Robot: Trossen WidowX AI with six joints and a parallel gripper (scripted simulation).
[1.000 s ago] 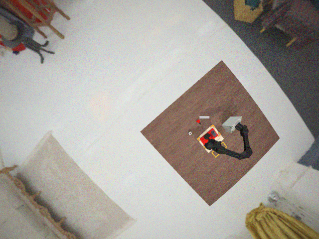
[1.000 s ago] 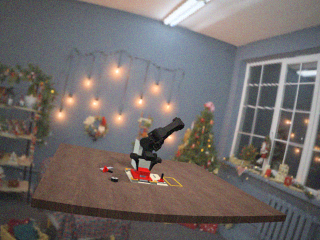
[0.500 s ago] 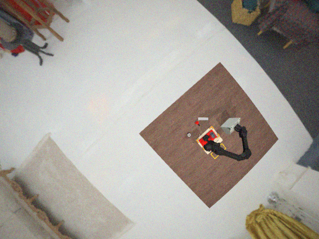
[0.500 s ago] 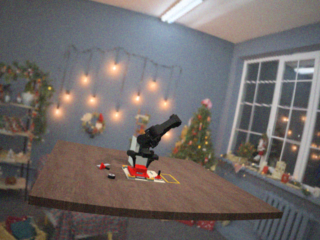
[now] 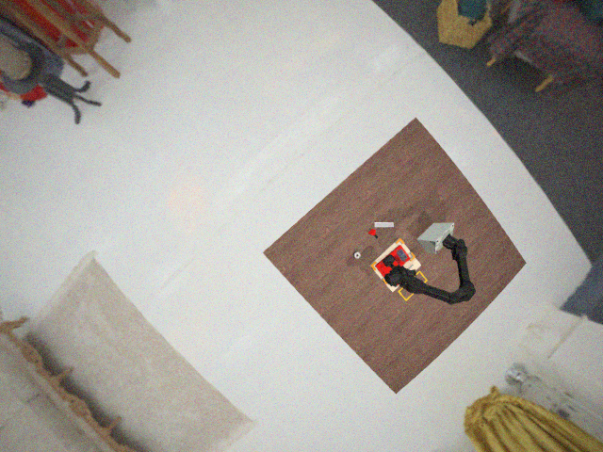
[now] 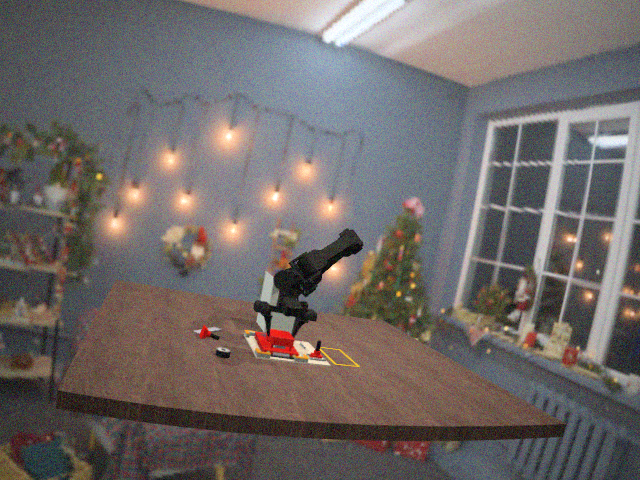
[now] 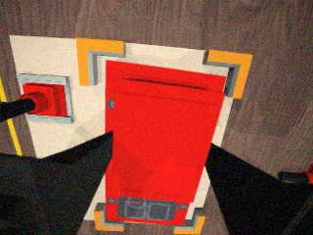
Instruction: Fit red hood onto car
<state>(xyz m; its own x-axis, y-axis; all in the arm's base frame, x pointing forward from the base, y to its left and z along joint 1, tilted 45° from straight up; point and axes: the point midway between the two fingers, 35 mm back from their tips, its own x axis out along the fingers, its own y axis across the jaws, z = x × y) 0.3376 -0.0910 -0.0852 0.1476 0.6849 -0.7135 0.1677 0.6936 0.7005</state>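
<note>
My gripper tip is now 4 cm past the beige jig, 3 cm to the right of it and 4 cm above it. Also, from my gripper tip: ring: 7 cm ahead, 19 cm to the right, 4 cm below; red hood: right at my gripper tip; white bar: 18 cm behind, 18 cm to the right, 5 cm below.
</note>
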